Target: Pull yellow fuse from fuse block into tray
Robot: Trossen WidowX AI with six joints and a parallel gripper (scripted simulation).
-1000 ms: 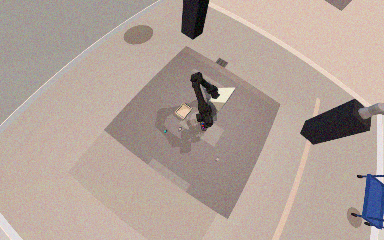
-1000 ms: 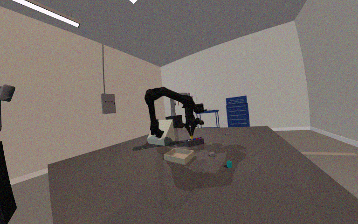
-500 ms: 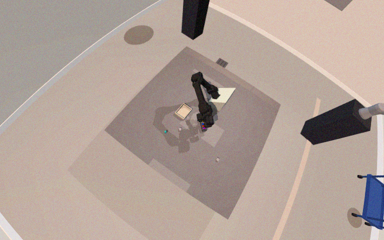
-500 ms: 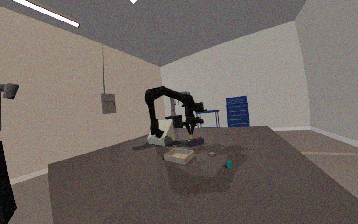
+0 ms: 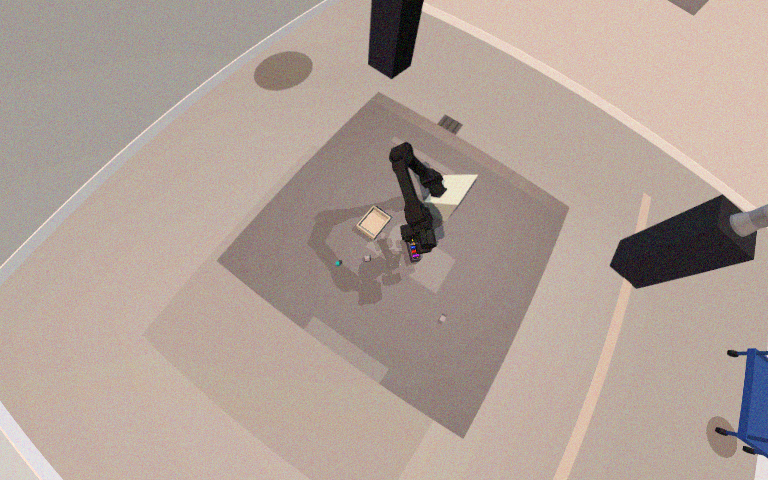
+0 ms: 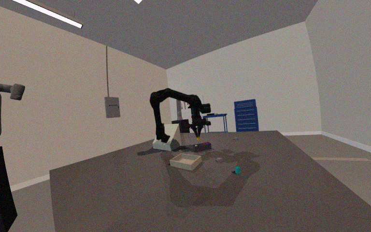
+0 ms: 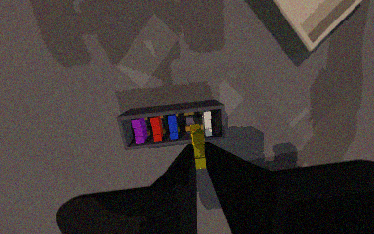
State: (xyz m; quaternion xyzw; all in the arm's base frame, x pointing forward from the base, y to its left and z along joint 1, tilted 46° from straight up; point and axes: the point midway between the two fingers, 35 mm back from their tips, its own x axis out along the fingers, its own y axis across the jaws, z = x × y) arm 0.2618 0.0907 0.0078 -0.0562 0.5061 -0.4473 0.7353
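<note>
Right now the beige tray is 20 cm to the right of my gripper tip, 9 cm below it and 4 cm ahead of it. Round my gripper tip: teal block: 29 cm ahead, 19 cm to the right, 8 cm below.
</note>
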